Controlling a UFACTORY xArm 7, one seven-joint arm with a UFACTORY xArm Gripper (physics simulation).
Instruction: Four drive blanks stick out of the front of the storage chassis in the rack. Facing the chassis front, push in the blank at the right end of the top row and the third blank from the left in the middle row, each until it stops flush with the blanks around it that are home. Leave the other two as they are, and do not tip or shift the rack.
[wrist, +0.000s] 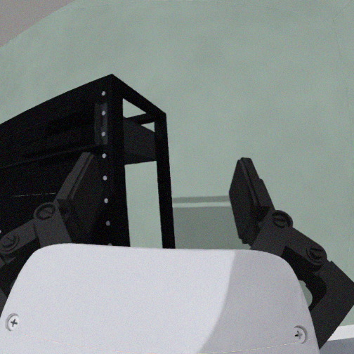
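A black rack (116, 200) stands at the left in the wrist view, seen at an angle from its front and one open side, with light screws down its front post. Its upper front part is very dark. The storage chassis and the four drive blanks cannot be made out there. My gripper (165, 172) is open with nothing between its fingers. The left finger overlaps the rack's front post in the picture, and the right finger shows against the green background, right of the rack. Whether the left finger touches the rack cannot be told.
The rack's rear post (164, 185) and a dark box-like side (140, 142) near its top show through the open side. A green surface lies behind, with a shadow band between the fingers. A white edge (345, 332) shows at the lower right.
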